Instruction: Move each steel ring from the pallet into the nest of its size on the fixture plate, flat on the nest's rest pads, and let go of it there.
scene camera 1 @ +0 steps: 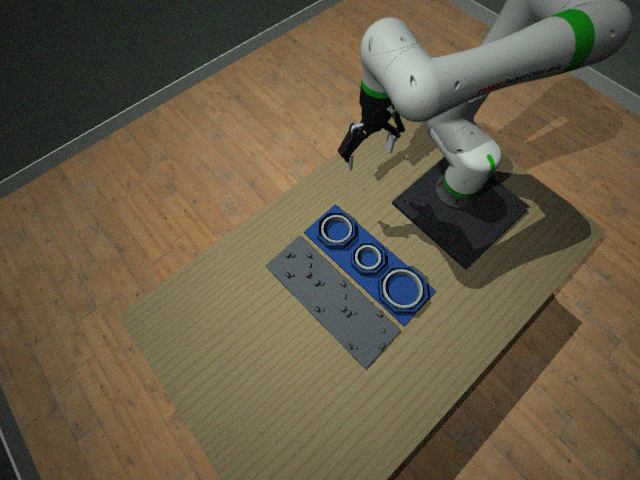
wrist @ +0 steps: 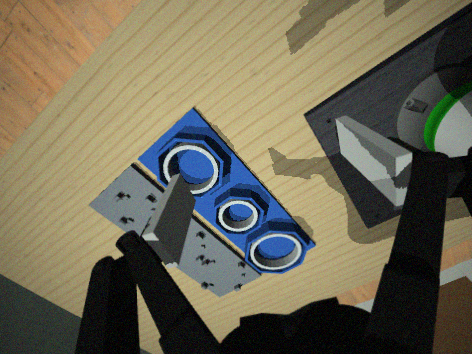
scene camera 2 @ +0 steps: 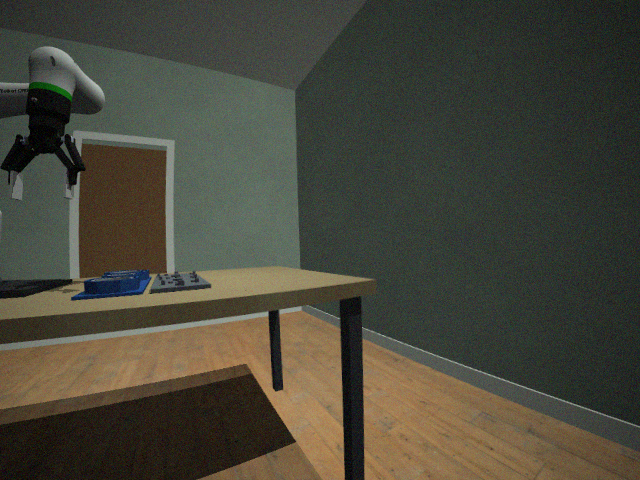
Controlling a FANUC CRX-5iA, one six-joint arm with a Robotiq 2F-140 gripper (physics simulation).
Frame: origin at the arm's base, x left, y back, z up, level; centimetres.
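Seen in the pictures: gripper, fingertip midpoint: point(scene camera 1: 368, 158) point(wrist: 259, 163) point(scene camera 2: 41, 198); arm's base, link origin: point(scene camera 1: 455, 190) point(wrist: 434, 111).
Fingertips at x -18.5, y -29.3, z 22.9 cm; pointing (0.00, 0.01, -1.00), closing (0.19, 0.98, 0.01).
Pixels of each thing's middle, then the offset from my fingertips to it. "spot": a spot on its surface instead. Level surfaces: height alone.
- blue pallet, body centre: point(wrist: 237, 207) point(scene camera 1: 367, 260) point(scene camera 2: 122, 285) dy -13.2, dx +19.4, dz -25.3 cm
- medium ring, surface spot: point(wrist: 190, 147) spot: dy -12.2, dx +0.8, dz -21.8 cm
- small ring, surface spot: point(wrist: 238, 230) spot: dy -15.2, dx +22.7, dz -21.7 cm
- grey fixture plate, body centre: point(wrist: 184, 243) point(scene camera 1: 329, 297) point(scene camera 2: 178, 280) dy -31.1, dx +21.8, dz -25.1 cm
- wooden table, surface height: dz -25.7 cm
The blue pallet point(scene camera 1: 369, 284) point(scene camera 2: 117, 293) point(wrist: 190, 119) holds three steel rings in octagonal seats. The medium ring point(scene camera 1: 352, 229) point(wrist: 190, 147) is at one end, the small ring point(scene camera 1: 356, 256) point(wrist: 238, 230) in the middle and the large ring point(scene camera 1: 383, 289) point(wrist: 301, 250) at the other end. The grey fixture plate point(scene camera 1: 333, 297) point(scene camera 2: 199, 285) point(wrist: 107, 202) lies beside the pallet, with bare groups of small dark pegs. My gripper point(scene camera 1: 370, 155) point(scene camera 2: 42, 193) point(wrist: 259, 163) is open and empty, high above the table. In the wrist view its left finger hides part of the plate and the medium ring's edge.
The arm's dark base plate point(scene camera 1: 465, 248) point(wrist: 350, 115) lies on the wooden table point(scene camera 1: 217, 330) point(scene camera 2: 289, 276) point(wrist: 115, 130), beyond the pallet from the fixture plate. A narrow gap separates pallet and fixture plate. A brown door point(scene camera 2: 123, 206) stands in the background wall.
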